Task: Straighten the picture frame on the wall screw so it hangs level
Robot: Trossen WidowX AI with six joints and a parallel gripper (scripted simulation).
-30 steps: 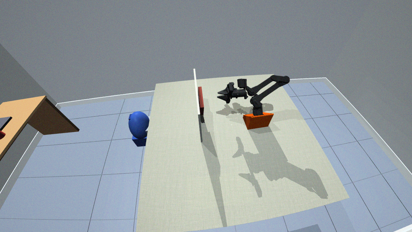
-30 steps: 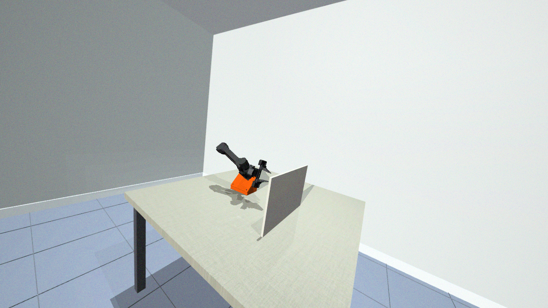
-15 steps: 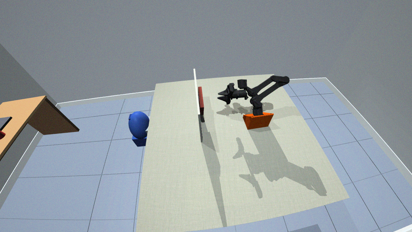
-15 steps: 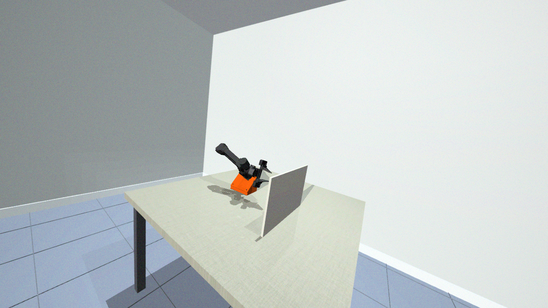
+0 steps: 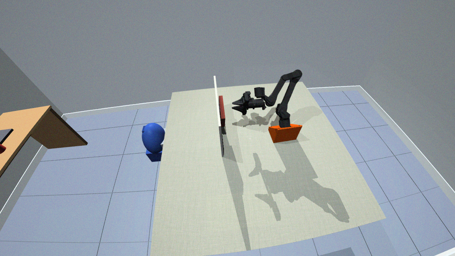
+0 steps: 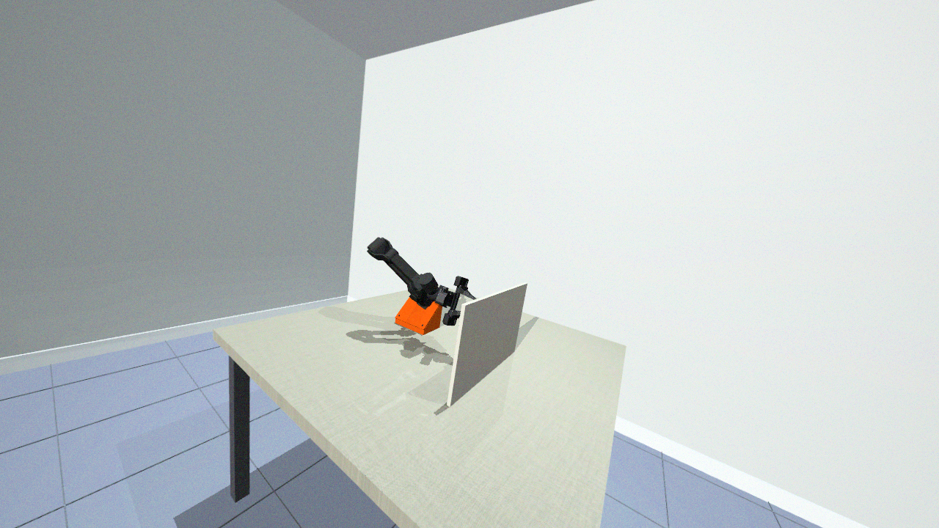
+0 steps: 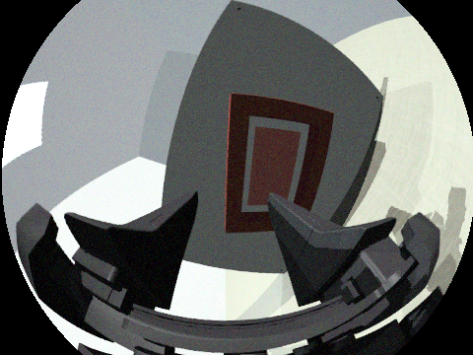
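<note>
The dark red picture frame lies 8 cm ahead of my gripper tip and 5 cm below it. Round my gripper tip: white wall panel 9 cm ahead, 7 cm below, 1 cm to the left.
</note>
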